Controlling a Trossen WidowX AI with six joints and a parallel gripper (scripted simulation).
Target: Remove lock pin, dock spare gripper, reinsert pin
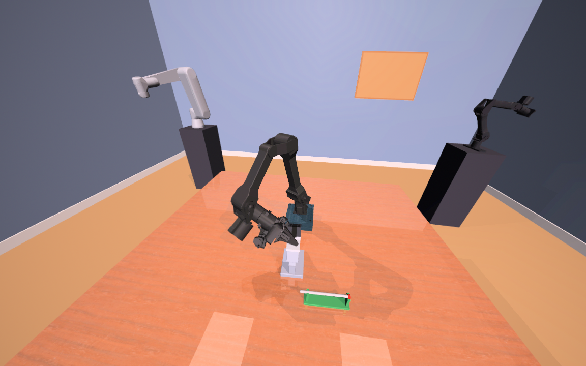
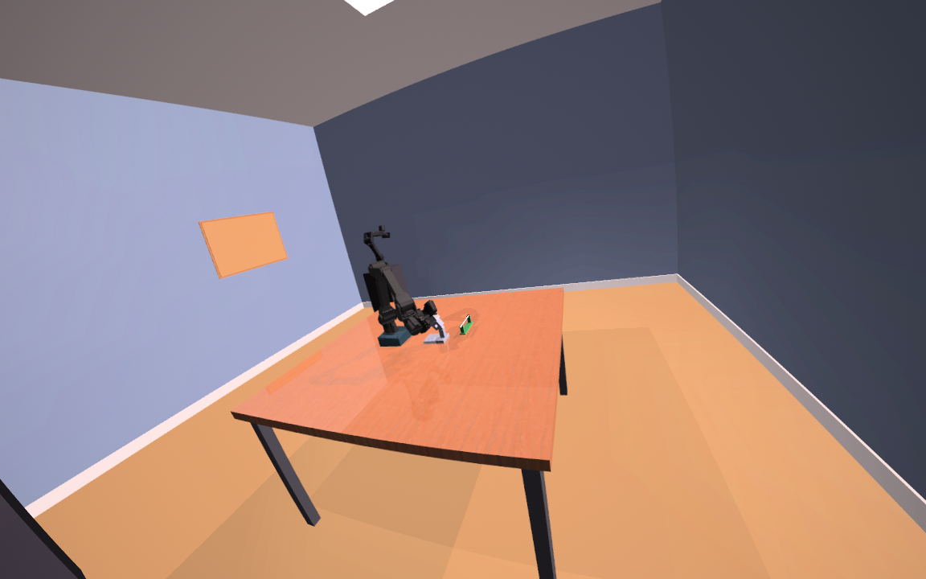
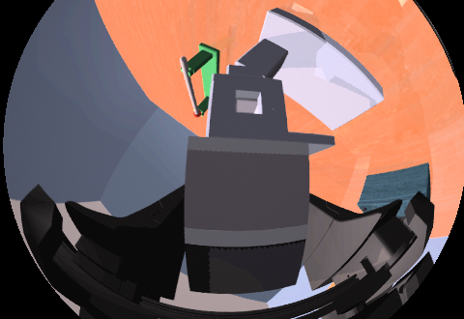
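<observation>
The spare gripper is 10 mm to the right of my gripper tip. Also, from my gripper tip: mount 10 mm ahead, 10 mm to the right, 70 mm below; then green stand 110 mm ahead, 110 mm to the left, 90 mm below.
</observation>
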